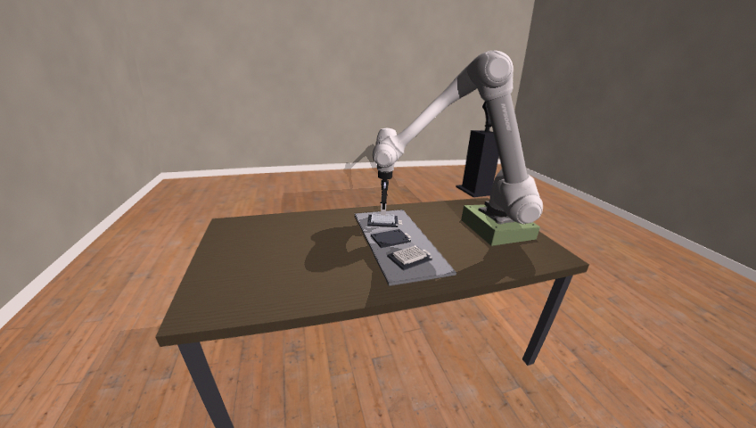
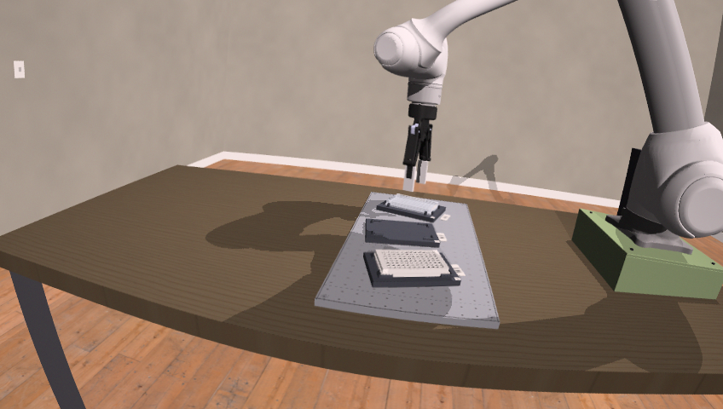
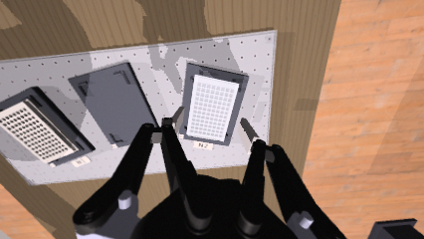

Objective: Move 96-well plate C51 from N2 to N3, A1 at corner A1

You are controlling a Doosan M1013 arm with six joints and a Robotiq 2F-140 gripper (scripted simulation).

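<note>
Now: the nest N2 80 mm below my hand. Also, from my hand: landing nest N3 (190 mm to the left, 80 mm below, 30 mm ahead); then N3 label (180 mm to the left, 90 mm below, 60 mm behind); then N2 label (90 mm below, 90 mm behind, 40 mm to the left).
</note>
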